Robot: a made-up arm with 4 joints.
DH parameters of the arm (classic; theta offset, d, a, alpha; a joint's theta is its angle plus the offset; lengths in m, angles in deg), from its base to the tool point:
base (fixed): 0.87 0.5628 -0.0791 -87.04
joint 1: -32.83 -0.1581 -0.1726 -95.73
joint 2: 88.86 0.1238 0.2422 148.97
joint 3: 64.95 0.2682 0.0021 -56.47
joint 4: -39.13 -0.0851 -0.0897 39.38
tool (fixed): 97.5 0.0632 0 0
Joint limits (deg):
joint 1: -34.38..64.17
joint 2: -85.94..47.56
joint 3: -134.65..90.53
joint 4: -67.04..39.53
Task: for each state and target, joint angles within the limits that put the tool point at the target. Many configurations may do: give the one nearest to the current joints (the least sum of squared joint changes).
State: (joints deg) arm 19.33 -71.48 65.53 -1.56
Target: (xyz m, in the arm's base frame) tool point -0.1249 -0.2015 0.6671
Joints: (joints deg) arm -28.21 -70.29 29.65 -16.45
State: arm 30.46 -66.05 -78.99 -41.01
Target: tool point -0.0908 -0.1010 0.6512
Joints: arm 27.37 -74.62 -58.37 9.25
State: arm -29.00 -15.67 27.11 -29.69
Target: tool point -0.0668 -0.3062 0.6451
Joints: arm 8.59 -45.20 50.31 -30.67
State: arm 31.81 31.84 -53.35 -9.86
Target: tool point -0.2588 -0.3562 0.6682
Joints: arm 50.56 42.99 -58.63 -27.48
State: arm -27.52 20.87 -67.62 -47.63
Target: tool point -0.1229 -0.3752 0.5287
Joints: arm -17.40 -4.28 -74.59 -63.87
